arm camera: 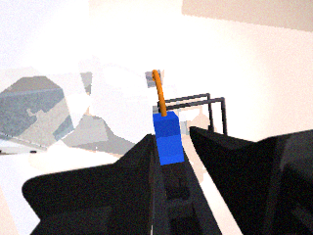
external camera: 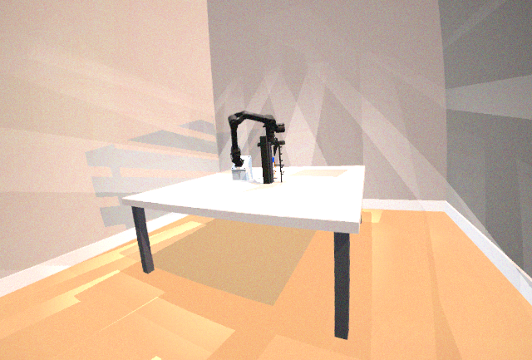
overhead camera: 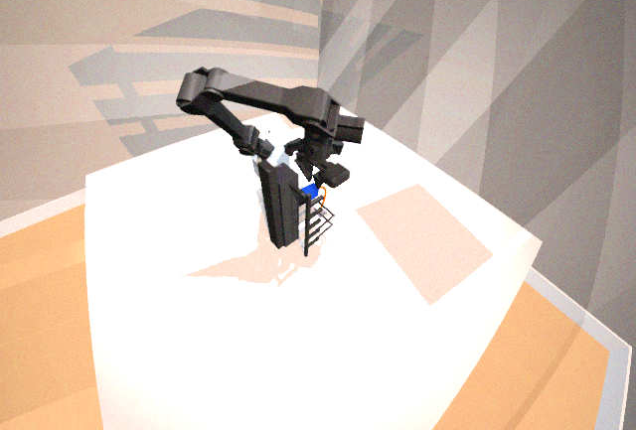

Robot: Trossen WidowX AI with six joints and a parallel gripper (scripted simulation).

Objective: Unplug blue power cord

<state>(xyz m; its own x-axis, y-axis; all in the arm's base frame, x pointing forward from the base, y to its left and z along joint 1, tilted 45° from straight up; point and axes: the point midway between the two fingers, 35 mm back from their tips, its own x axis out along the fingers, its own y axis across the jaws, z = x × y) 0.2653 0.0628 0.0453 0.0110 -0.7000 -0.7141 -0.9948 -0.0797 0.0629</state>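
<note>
My gripper tip is 30 mm to the left of the blue plug and 10 mm above it.
</note>
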